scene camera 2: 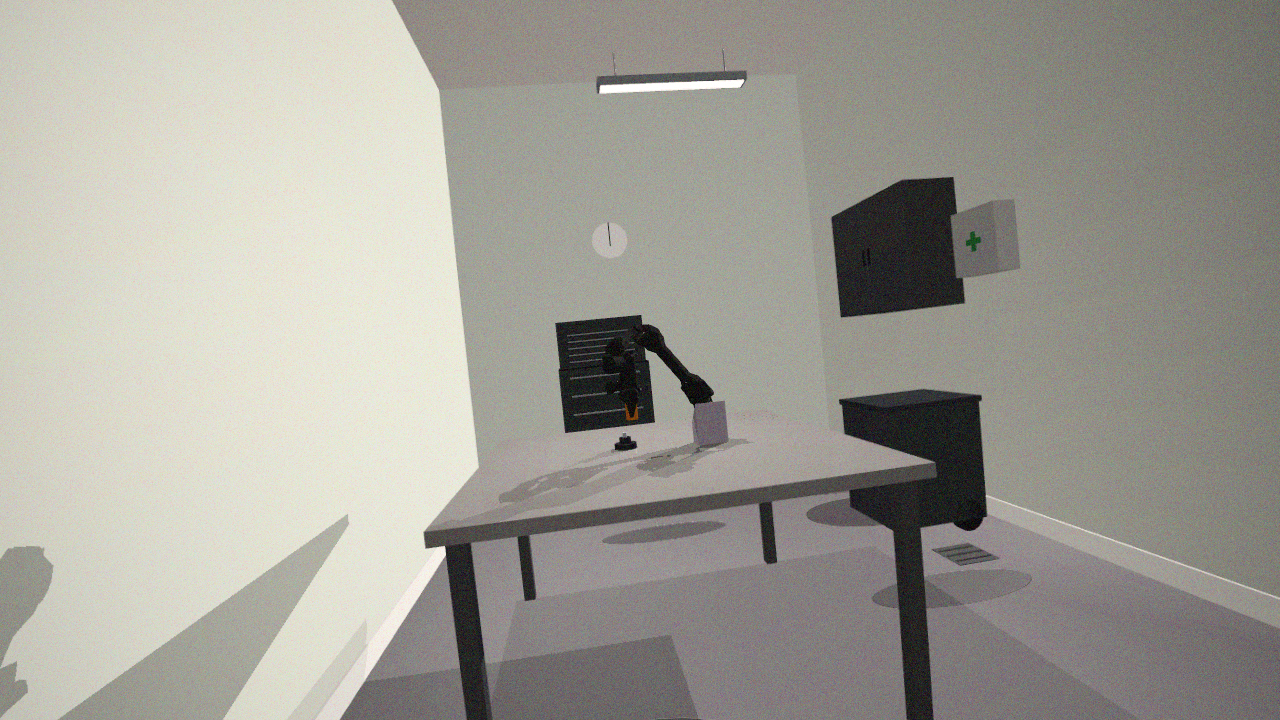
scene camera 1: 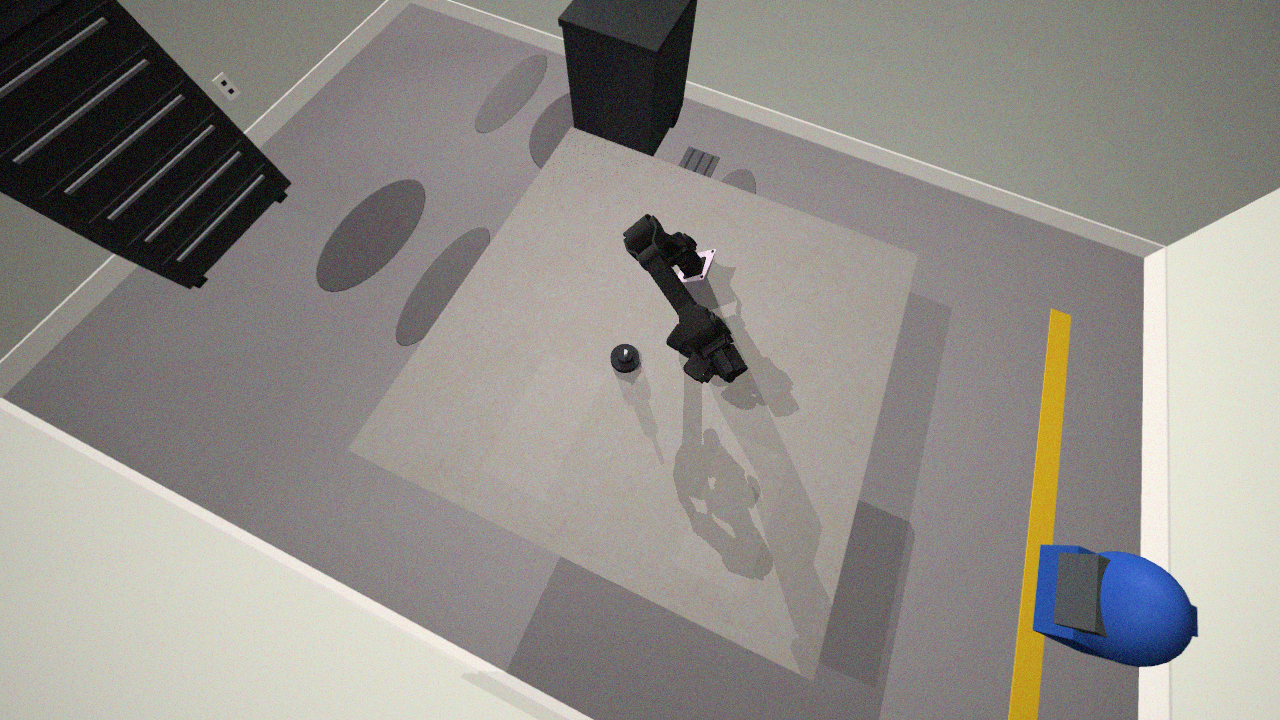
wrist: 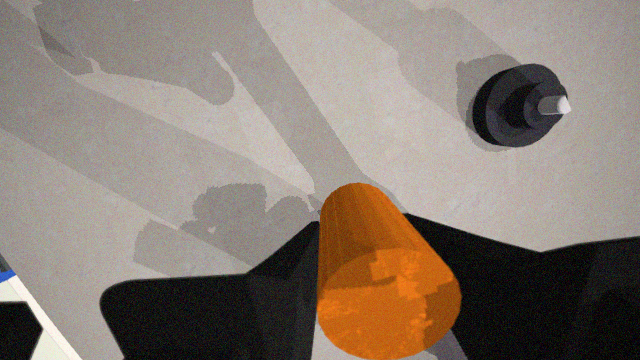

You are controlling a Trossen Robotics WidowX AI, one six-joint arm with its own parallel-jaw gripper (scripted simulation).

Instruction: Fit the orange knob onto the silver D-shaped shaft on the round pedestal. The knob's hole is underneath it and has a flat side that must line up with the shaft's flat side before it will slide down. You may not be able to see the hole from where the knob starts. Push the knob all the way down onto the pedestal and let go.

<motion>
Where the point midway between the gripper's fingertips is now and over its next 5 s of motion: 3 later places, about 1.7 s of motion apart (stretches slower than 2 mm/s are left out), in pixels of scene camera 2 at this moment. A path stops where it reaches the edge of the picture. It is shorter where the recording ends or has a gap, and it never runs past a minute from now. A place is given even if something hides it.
My gripper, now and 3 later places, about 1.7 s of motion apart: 632,416; 621,421; 624,430; 624,430
</motion>
